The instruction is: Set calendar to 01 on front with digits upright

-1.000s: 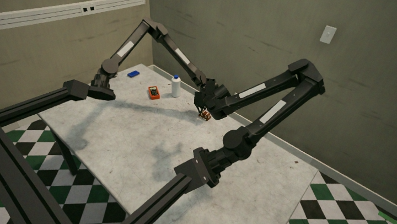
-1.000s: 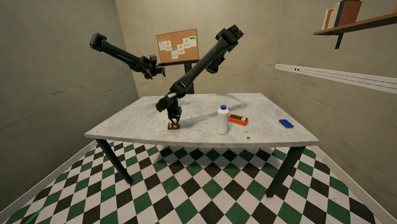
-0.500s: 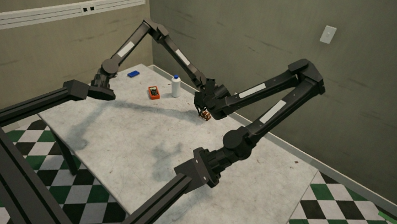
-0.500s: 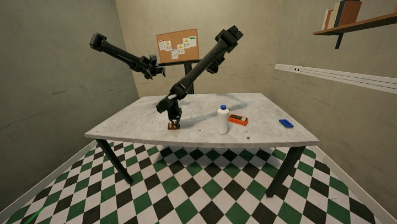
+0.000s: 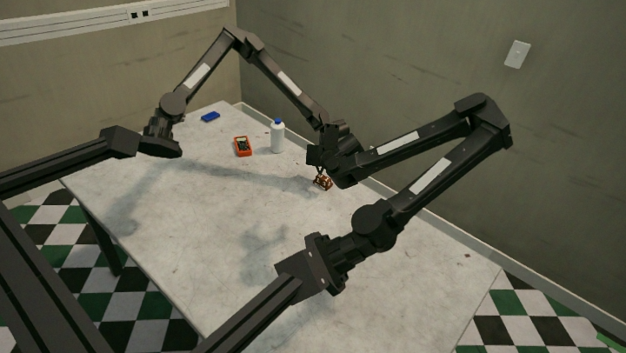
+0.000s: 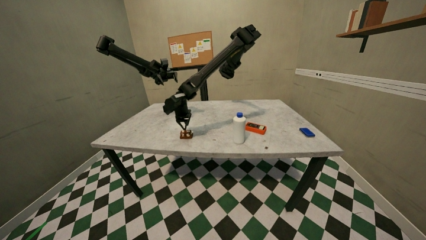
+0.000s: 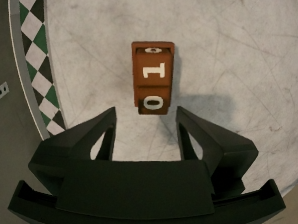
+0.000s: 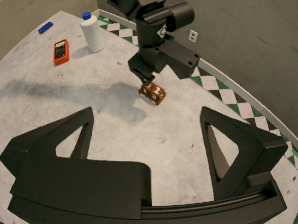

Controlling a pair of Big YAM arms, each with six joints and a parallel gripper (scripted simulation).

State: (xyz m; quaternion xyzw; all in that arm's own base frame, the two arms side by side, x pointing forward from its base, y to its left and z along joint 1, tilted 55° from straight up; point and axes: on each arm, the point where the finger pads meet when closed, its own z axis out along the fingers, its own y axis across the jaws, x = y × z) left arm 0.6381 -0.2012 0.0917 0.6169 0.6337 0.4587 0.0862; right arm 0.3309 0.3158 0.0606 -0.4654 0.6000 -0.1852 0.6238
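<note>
Right now the brown tray is 7 cm below my left hand, 1 cm to the right of it and 1 cm behind it. Also, from my left hand: blue block (75 cm to the left, 7 cm below, 1 cm ahead); then white bottle (31 cm to the left, 5 cm ahead).
</note>
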